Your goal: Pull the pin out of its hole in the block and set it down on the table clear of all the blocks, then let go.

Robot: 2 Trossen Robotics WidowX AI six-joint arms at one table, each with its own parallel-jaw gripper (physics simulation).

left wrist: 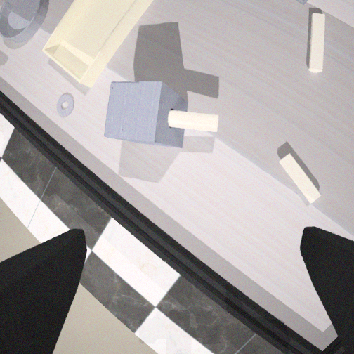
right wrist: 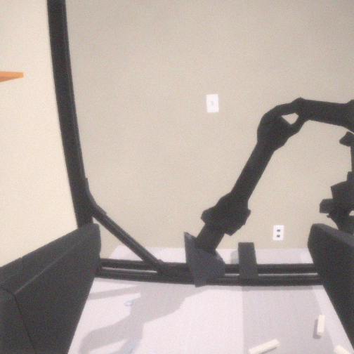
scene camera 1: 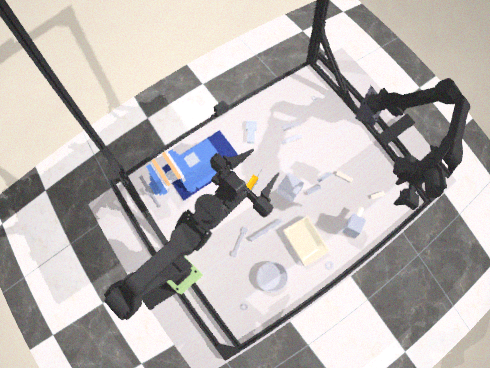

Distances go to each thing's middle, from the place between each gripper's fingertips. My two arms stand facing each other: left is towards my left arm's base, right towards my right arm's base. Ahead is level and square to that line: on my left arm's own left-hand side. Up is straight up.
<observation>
Right now the cream pin [left wrist: 191, 120] is 160 mm below my left hand, 80 mm to the right of it and 40 mm behind it. Round my left hand: cream box [scene camera 1: 303, 236] (270 mm to the right, 190 mm below, 100 mm behind).
Right now the cream box is 410 mm below my right hand, 180 mm ahead of it and 30 mm to the left of it. From my right hand the other things lie so: cream pin: 380 mm below, 250 mm ahead, 220 mm to the left.
</observation>
